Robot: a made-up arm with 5 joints.
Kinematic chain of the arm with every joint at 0, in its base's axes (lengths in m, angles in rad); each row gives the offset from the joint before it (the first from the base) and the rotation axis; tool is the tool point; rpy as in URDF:
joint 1: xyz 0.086 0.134 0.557 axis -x
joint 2: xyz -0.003 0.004 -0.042 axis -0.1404 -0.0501 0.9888
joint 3: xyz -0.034 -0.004 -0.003 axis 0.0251 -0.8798 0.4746
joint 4: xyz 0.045 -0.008 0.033 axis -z
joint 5: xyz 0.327 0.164 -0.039 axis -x
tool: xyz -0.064 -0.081 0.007 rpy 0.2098 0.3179 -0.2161
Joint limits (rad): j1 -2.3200..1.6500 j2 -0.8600..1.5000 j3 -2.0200..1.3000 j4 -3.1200..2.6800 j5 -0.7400..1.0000
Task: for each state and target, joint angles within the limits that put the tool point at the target. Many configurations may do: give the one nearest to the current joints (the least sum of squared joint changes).
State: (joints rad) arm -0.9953 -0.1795 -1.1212 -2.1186 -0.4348
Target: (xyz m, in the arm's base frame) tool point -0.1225 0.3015 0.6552
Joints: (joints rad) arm -0.9713 -0.0404 -0.1049 -2.1477 -0.7400
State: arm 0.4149 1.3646 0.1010 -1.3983 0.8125
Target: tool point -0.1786 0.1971 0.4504
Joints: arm 0.6886 1.3879 -0.1084 -1.0363 0.9747
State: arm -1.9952 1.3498 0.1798 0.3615 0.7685
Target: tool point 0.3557 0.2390 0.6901
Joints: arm -1.6747 0.9881 -0.5153 0.5948 0.6658
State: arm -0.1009 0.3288 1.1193 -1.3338 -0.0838
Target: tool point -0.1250 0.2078 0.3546
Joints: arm 0.1574 0.4874 1.3000 -1.6001 -0.4340
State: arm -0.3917 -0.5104 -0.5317 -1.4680 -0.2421
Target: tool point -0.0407 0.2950 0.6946
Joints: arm -0.5956 -0.0882 -0.5811 -2.1850 -0.0849
